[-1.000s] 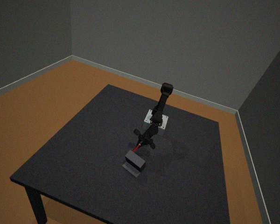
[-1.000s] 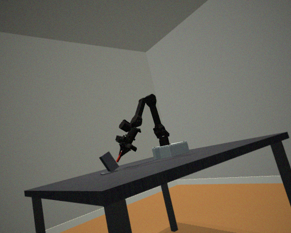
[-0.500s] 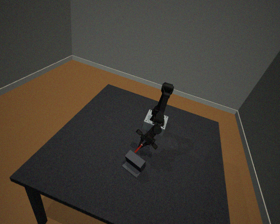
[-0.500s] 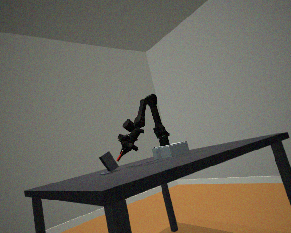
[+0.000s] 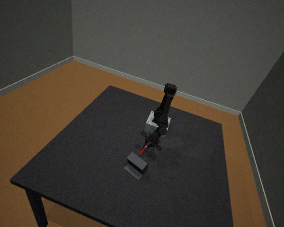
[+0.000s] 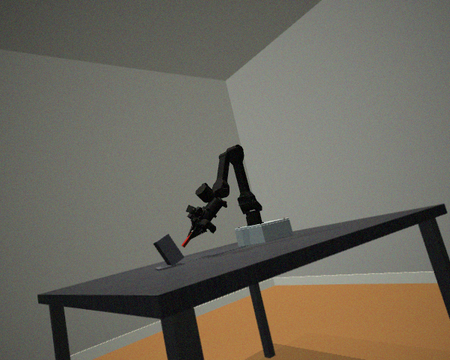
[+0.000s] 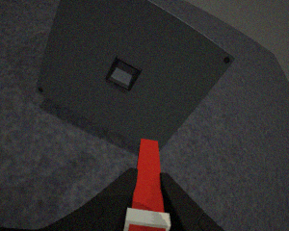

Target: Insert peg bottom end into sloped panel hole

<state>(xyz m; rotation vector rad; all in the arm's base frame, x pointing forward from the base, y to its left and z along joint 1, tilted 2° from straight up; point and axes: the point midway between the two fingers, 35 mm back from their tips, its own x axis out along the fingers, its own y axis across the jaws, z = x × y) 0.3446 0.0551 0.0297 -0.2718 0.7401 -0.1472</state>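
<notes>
The sloped panel is 10 cm ahead of my gripper tip, 2 cm to the left of it and 3 cm below it. From my gripper tip the other things lie so: flat foot plate 13 cm ahead, 1 cm to the left, 9 cm below; red square peg 1 cm behind, 1 cm above.
</notes>
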